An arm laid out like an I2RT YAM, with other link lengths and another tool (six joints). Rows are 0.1 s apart.
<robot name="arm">
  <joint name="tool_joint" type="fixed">
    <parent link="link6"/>
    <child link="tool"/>
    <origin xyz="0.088 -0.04 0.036" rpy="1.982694 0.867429 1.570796"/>
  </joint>
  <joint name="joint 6" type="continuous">
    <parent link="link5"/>
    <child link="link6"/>
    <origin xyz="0.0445 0 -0.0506" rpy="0 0 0"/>
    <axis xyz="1 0 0"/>
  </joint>
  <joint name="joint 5" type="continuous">
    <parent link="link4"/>
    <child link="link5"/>
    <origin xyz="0.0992 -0.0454 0.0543" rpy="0 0 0"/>
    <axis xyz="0 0 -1"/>
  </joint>
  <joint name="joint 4" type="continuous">
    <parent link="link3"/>
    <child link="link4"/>
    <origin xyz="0.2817 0.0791 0.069" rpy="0 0 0"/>
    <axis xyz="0 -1 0"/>
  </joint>
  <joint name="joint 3" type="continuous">
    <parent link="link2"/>
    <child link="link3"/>
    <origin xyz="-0.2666 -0.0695 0" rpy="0 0 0"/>
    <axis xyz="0 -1 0"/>
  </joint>
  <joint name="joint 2" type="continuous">
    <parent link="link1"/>
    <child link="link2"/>
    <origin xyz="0.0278 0.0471 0.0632" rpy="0 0 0"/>
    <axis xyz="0 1 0"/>
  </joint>
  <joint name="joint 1" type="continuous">
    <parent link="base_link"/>
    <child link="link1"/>
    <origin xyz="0 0 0.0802" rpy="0 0 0"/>
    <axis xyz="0 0 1"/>
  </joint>
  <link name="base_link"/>
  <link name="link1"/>
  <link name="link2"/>
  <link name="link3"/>
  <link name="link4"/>
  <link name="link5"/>
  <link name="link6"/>
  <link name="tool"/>
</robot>
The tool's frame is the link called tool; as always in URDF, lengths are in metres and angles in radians. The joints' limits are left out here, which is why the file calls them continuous.
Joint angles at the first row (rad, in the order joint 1, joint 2, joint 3, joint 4, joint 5, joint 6):
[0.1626 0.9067 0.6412 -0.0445 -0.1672 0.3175]
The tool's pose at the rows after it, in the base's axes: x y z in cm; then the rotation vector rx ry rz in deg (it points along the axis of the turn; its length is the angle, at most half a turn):
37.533, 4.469, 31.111, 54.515, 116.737, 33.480
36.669, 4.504, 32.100, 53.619, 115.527, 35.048
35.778, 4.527, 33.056, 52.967, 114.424, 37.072
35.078, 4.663, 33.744, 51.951, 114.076, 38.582
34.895, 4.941, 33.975, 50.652, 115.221, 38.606
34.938, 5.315, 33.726, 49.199, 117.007, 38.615
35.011, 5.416, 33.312, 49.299, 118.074, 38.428
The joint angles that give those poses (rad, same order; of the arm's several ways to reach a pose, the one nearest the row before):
[0.1611 0.8484 0.6290 -0.0475 -0.1611 0.3190]
[0.1626 0.8010 0.6213 -0.0567 -0.1702 0.3236]
[0.1626 0.7534 0.6151 -0.0674 -0.1841 0.3359]
[0.1626 0.7180 0.6136 -0.0828 -0.2024 0.3405]
[0.1626 0.7133 0.6273 -0.1119 -0.2223 0.3283]
[0.1611 0.7194 0.6351 -0.1334 -0.2500 0.3145]
[0.1611 0.7255 0.6366 -0.1457 -0.2561 0.3145]

